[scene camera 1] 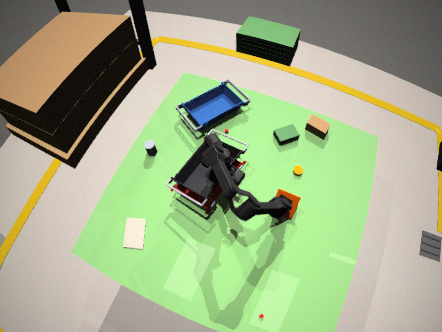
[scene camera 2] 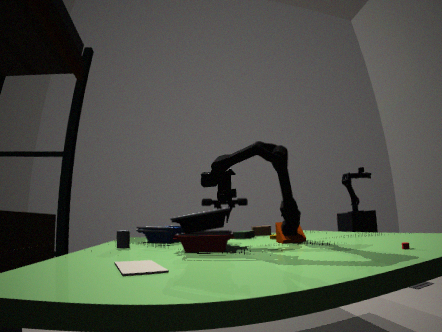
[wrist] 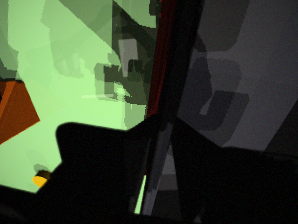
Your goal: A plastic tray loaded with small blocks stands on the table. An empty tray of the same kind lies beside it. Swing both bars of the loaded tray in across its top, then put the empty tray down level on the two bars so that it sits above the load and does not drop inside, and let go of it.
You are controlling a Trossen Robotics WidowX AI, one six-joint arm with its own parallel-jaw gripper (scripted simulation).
dark grey tray: scene camera 1; scene camera 2 207,220; wrist
same spot on dark grey tray: (wrist: 224,73) = (scene camera 1: 209,181)
